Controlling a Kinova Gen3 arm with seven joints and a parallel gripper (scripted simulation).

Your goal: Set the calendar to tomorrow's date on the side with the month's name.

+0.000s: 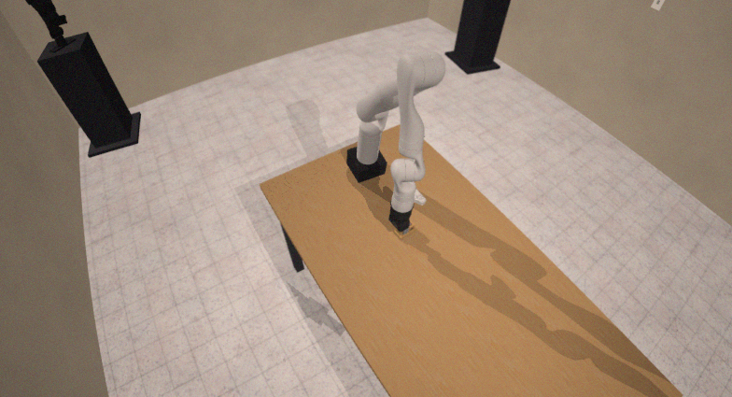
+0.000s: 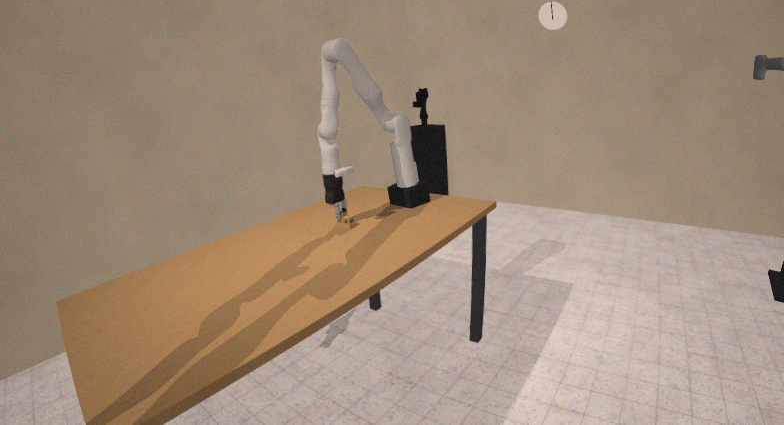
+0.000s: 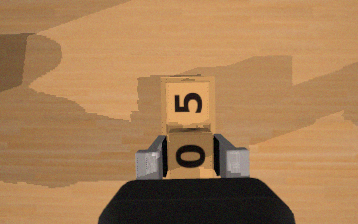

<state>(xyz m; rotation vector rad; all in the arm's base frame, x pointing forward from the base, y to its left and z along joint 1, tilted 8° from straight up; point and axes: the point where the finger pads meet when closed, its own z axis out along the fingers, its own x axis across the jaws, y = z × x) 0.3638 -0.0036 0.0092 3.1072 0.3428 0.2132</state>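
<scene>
My hand is 1 cm above the wooden date cube. The rest, counted from my hand: wooden tray: 1 cm behind, 2 cm to the left, 4 cm below.
</scene>
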